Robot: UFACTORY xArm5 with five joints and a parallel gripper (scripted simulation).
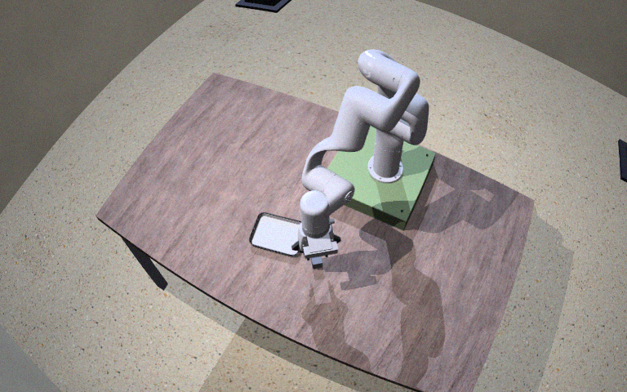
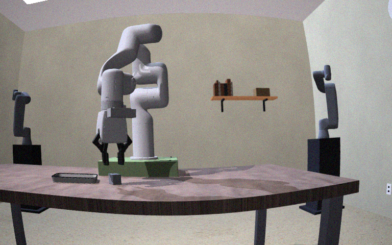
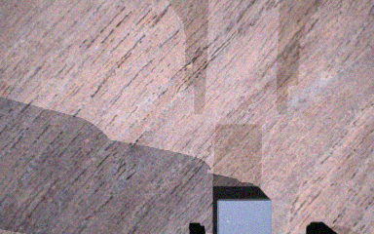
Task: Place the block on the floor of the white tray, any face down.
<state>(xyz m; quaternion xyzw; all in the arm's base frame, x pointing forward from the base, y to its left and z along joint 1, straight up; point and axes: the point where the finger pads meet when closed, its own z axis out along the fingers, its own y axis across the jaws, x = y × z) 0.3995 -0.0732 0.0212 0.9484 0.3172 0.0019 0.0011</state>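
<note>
Now: the grey block 6 cm below my hand. Round my hand: white tray 16 cm to the right, 7 cm below, 4 cm behind.
</note>
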